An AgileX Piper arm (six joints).
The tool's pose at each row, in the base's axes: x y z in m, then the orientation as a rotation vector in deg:
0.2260 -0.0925 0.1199 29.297 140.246 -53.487
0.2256 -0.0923 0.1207 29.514 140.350 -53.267
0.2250 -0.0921 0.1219 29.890 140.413 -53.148
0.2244 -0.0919 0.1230 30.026 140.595 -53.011
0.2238 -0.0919 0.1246 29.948 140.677 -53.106
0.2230 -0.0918 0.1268 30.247 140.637 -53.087
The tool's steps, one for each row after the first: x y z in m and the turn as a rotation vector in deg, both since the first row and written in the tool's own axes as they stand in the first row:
-0.0001 -0.0005 -0.0008 -0.122 0.147 0.147
-0.0002 -0.0012 -0.0019 -0.137 0.335 0.377
-0.0003 -0.0020 -0.0029 -0.224 0.529 0.421
-0.0006 -0.0031 -0.0042 -0.181 0.582 0.316
-0.0012 -0.0046 -0.0059 -0.130 0.663 0.514

